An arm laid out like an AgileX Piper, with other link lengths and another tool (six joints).
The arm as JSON. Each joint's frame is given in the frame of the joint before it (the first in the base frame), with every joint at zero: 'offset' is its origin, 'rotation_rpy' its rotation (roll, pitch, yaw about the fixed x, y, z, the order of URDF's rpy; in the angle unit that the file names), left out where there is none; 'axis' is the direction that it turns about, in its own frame. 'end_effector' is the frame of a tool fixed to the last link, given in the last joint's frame.
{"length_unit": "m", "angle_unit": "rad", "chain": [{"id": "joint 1", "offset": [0.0, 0.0, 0.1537], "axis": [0.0, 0.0, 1.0]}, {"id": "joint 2", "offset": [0.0, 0.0, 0.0], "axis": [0.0, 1.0, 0.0]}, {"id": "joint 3", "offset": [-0.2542, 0.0, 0.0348], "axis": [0.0, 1.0, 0.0]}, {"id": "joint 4", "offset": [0.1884, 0.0, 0.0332], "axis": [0.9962, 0.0, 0.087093]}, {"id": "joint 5", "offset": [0.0, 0.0, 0.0], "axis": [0.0, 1.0, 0.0]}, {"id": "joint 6", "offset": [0.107, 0.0, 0.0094], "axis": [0.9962, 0.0, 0.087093]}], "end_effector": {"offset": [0.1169, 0.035, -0.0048], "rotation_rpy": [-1.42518, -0.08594, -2.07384]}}
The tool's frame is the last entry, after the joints.
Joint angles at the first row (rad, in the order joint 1, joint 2, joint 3, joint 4, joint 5, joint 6):
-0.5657 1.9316 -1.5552 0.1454 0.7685 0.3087
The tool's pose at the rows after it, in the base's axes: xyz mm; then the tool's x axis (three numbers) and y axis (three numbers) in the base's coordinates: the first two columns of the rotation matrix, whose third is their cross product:
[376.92, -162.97, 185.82, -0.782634, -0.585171, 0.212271, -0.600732, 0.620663, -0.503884]
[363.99, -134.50, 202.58, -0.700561, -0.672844, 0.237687, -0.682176, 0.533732, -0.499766]
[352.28, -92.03, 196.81, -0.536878, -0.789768, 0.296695, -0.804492, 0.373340, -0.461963]
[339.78, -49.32, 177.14, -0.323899, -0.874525, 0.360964, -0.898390, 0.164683, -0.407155]
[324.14, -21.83, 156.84, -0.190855, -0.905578, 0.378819, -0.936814, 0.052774, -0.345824]
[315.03, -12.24, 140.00, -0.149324, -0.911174, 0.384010, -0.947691, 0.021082, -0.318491]
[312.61, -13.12, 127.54, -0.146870, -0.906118, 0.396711, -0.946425, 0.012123, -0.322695]
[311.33, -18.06, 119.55, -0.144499, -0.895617, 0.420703, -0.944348, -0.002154, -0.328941]
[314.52, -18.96, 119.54, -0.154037, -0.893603, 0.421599, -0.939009, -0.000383, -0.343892]
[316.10, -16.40, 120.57, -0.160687, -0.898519, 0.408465, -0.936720, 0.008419, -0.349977]
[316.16, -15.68, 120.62, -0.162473, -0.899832, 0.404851, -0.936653, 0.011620, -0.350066]
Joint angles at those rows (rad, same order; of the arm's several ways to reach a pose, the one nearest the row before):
-0.5651 1.8374 -1.5620 0.1621 0.8241 0.2396
-0.5353 1.7673 -1.5598 0.1858 0.9155 0.1434
-0.4525 1.7363 -1.5290 0.1900 0.9814 0.0222
-0.3424 1.7334 -1.4686 0.1771 0.9983 -0.1005
-0.2736 1.7334 -1.3898 0.1771 0.9915 -0.1588
-0.2475 1.7334 -1.3101 0.1771 0.9414 -0.1757
-0.2431 1.7334 -1.2449 0.1710 0.8689 -0.1859
-0.2431 1.7334 -1.2055 0.1484 0.8163 -0.1901
-0.2431 1.7334 -1.2005 0.1504 0.7949 -0.1906
-0.2431 1.7335 -1.2005 0.1684 0.7922 -0.1946
-0.2431 1.7334 -1.1997 0.1727 0.7922 -0.1946

